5 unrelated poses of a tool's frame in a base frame.
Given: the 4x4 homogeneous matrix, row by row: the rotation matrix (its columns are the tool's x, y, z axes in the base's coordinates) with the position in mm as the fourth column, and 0 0 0 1 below. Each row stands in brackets.
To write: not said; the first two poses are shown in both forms.
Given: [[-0.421 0.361 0.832 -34], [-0.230 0.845 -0.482 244], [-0.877 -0.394 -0.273 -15], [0 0 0 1]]
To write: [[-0.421 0.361 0.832 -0.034], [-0.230 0.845 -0.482 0.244], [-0.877 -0.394 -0.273 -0.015], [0 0 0 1]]
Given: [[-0.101 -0.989 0.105 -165], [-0.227 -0.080 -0.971 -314], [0.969 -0.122 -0.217 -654], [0 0 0 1]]
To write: [[-0.101 -0.989 0.105 -0.165], [-0.227 -0.080 -0.971 -0.314], [0.969 -0.122 -0.217 -0.654], [0 0 0 1]]
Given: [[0.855 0.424 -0.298 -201], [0.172 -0.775 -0.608 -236], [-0.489 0.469 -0.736 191], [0 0 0 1]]
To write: [[0.855 0.424 -0.298 -0.201], [0.172 -0.775 -0.608 -0.236], [-0.489 0.469 -0.736 0.191], [0 0 0 1]]
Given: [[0.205 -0.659 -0.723 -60], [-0.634 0.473 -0.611 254], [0.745 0.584 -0.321 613], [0 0 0 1]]
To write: [[0.205 -0.659 -0.723 -0.060], [-0.634 0.473 -0.611 0.254], [0.745 0.584 -0.321 0.613], [0 0 0 1]]
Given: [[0.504 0.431 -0.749 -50], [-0.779 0.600 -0.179 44], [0.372 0.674 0.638 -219], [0 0 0 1]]
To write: [[0.504 0.431 -0.749 -0.050], [-0.779 0.600 -0.179 0.044], [0.372 0.674 0.638 -0.219], [0 0 0 1]]
